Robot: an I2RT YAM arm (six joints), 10 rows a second.
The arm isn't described. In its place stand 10 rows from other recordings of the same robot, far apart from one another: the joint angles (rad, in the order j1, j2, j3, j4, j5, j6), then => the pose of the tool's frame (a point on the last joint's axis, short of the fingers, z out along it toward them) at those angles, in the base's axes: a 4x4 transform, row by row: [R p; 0 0 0 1], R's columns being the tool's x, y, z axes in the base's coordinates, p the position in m.
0.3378, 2.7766, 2.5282, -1.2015, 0.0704, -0.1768 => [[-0.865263 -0.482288 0.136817 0.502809], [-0.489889 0.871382 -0.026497 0.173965], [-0.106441 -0.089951 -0.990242 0.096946], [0 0 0 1]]
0.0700, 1.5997, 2.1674, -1.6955, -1.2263, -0.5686 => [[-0.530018 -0.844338 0.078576 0.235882], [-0.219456 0.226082 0.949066 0.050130], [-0.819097 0.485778 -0.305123 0.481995], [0 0 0 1]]
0.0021, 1.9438, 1.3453, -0.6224, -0.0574, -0.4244 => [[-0.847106 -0.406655 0.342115 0.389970], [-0.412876 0.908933 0.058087 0.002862], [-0.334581 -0.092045 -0.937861 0.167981], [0 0 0 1]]
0.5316, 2.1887, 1.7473, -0.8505, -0.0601, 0.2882 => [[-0.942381 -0.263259 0.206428 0.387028], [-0.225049 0.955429 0.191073 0.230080], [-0.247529 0.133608 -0.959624 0.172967], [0 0 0 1]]
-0.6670, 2.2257, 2.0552, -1.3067, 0.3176, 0.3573 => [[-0.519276 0.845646 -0.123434 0.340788], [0.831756 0.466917 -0.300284 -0.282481], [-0.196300 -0.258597 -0.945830 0.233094], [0 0 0 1]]
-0.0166, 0.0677, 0.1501, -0.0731, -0.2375, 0.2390 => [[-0.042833 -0.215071 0.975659 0.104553], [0.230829 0.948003 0.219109 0.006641], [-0.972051 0.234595 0.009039 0.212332], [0 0 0 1]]
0.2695, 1.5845, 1.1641, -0.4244, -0.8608, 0.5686 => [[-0.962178 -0.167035 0.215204 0.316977], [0.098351 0.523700 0.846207 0.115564], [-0.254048 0.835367 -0.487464 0.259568], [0 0 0 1]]
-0.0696, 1.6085, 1.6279, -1.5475, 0.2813, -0.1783 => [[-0.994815 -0.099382 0.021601 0.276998], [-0.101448 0.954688 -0.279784 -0.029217], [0.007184 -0.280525 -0.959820 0.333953], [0 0 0 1]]
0.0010, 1.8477, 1.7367, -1.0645, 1.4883, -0.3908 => [[-0.999459 0.003209 0.032728 0.371971], [-0.032389 0.076193 -0.996567 -0.035106], [-0.005692 -0.997088 -0.076048 0.328936], [0 0 0 1]]
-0.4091, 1.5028, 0.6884, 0.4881, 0.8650, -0.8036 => [[-0.866017 0.426514 0.260961 0.269800], [-0.133455 0.305809 -0.942693 -0.146507], [-0.481876 -0.851215 -0.207915 0.208757], [0 0 0 1]]
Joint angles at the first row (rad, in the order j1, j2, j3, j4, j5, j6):
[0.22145 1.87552 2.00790 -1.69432 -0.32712 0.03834]
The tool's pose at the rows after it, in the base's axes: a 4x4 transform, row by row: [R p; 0 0 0 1], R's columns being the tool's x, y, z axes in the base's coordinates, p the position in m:
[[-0.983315 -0.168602 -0.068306 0.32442], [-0.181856 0.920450 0.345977 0.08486], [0.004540 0.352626 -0.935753 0.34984], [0 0 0 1]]
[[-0.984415 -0.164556 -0.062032 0.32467], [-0.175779 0.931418 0.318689 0.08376], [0.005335 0.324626 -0.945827 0.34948], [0 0 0 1]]
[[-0.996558 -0.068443 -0.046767 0.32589], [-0.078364 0.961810 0.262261 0.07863], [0.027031 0.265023 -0.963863 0.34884], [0 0 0 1]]
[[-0.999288 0.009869 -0.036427 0.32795], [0.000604 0.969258 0.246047 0.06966], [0.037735 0.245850 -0.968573 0.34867], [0 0 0 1]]
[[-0.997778 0.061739 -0.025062 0.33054], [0.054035 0.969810 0.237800 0.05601], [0.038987 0.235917 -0.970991 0.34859], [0 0 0 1]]
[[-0.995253 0.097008 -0.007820 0.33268], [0.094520 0.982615 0.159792 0.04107], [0.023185 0.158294 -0.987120 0.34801], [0 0 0 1]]
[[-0.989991 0.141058 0.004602 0.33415], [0.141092 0.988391 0.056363 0.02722], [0.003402 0.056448 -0.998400 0.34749], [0 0 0 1]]
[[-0.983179 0.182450 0.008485 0.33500], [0.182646 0.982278 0.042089 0.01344], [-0.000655 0.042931 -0.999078 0.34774], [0 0 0 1]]
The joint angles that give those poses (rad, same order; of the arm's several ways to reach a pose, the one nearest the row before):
[0.21840 1.87554 2.00792 -1.69433 -0.36030 0.03797]
[0.21801 1.87553 2.00790 -1.69432 -0.33055 0.04368]
[0.20847 1.87554 2.00792 -1.69433 -0.26951 0.13485]
[0.18290 1.87554 2.00790 -1.69394 -0.25120 0.18939]
[0.14248 1.87551 2.00790 -1.69396 -0.24128 0.20237]
[0.10587 1.87554 2.00791 -1.69394 -0.16041 0.20314]
[0.07535 1.87593 2.00793 -1.69395 -0.05589 0.21726]
[0.03566 1.87591 2.00907 -1.69396 -0.04177 0.21953]

